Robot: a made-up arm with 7 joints.
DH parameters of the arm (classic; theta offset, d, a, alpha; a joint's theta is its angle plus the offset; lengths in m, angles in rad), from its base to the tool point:
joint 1: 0 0.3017 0 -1.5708
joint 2: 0 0 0 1.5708
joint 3: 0 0.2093 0.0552 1.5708
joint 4: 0 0 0.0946 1.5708
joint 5: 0 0.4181 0 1.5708
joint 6: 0 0 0.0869 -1.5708
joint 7: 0 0.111 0 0
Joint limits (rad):
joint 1: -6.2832..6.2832
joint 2: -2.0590..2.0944
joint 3: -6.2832..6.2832
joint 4: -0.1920..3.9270
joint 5: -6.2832..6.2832
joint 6: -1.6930..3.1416
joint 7: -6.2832..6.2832
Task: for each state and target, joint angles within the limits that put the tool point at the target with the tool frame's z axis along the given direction. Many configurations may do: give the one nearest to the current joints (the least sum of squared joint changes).
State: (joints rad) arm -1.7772 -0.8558 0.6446 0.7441 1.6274 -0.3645 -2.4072
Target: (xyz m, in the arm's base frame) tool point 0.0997 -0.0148 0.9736 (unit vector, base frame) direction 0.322 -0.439 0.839
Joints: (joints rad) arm -1.5656 -0.9955 0.3215 1.6578 1.5341 0.0051 -2.4072
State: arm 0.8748 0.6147 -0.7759 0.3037 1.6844 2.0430 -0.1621
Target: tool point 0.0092 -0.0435 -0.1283 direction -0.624 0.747 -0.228
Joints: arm 0.9313 1.2609 -0.3986 0.5361 1.5565 1.7507 -0.1621
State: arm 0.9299 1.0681 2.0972 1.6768 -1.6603 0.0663 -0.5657
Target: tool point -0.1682 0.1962 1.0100 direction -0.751 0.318 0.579
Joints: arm 1.0801 0.7620 2.5649 2.1001 -1.3498 0.4608 -0.5657
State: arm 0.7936 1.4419 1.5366 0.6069 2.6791 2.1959 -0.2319
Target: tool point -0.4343 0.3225 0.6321 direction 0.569 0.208 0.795
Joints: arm 1.3488 0.9530 1.6861 1.4678 2.4931 2.1246 -0.2319
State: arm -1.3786 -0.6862 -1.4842 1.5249 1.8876 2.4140 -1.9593
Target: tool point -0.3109 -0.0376 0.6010 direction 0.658 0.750 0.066
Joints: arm -1.3779 -1.1751 -1.1144 0.9902 1.8786 2.9391 -1.9593
